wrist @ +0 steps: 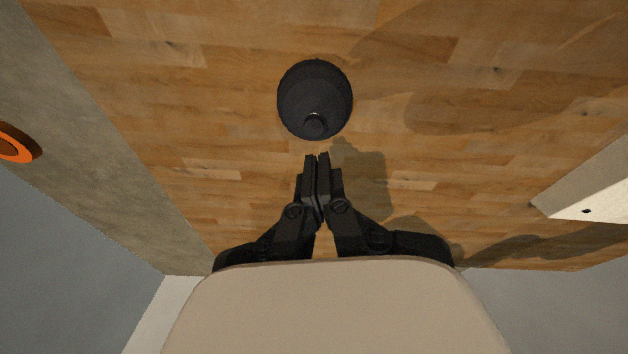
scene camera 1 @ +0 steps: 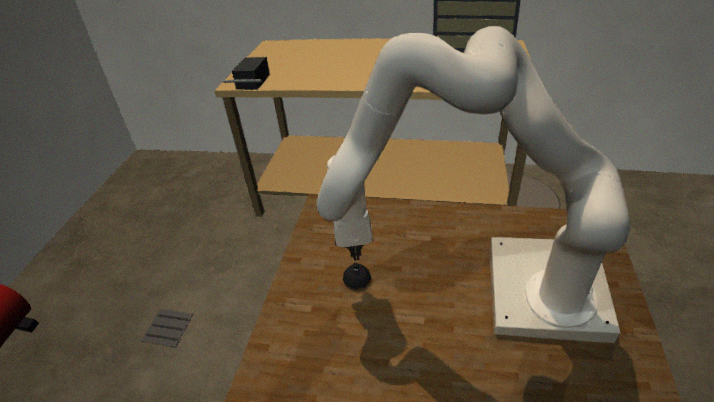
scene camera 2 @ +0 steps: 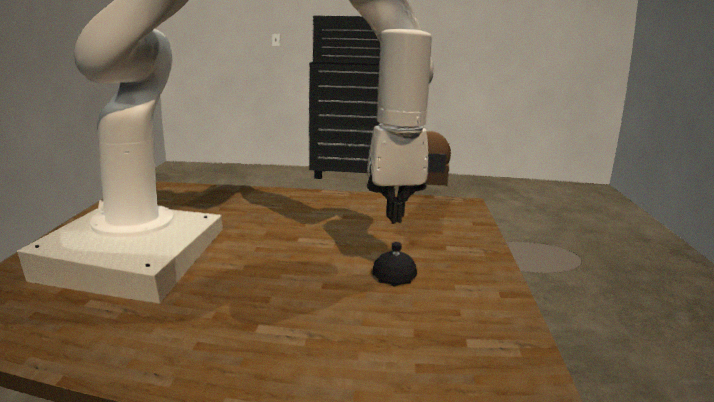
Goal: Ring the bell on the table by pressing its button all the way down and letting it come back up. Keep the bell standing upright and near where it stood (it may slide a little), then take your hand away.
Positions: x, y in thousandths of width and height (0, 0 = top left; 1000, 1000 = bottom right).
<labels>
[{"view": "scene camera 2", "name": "gripper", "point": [553, 549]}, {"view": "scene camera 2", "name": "black dome-shaped bell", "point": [554, 670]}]
</labels>
